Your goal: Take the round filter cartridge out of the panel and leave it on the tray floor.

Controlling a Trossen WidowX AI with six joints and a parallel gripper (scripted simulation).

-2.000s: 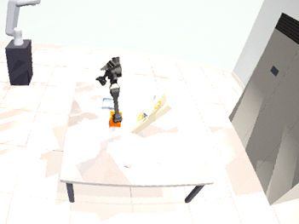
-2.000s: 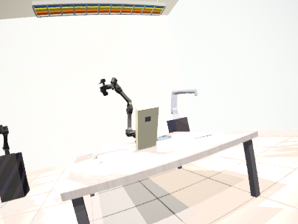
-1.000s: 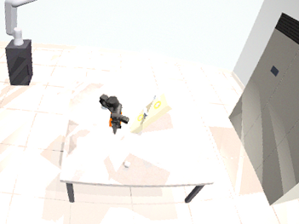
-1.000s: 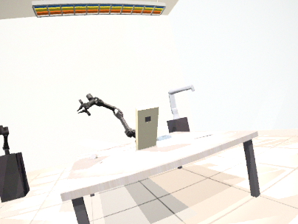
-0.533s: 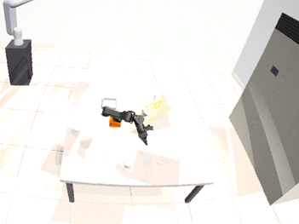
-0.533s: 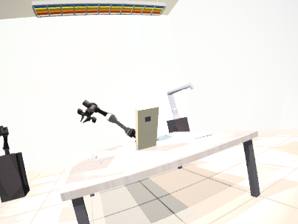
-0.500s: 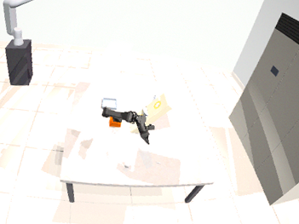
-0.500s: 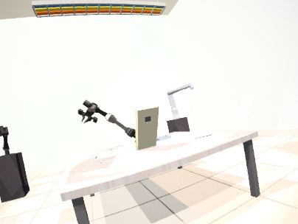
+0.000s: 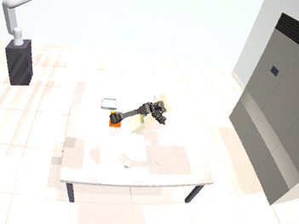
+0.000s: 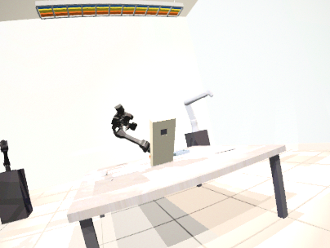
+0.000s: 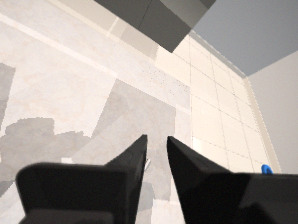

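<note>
Now: gripper tip 27 cm to the right of the white round filter cartridge, 4 cm above it and 3 cm short of it. From my gripper tip the other things lie so: shallow bluish tray: 59 cm to the left, 35 cm behind, 30 cm below.
</note>
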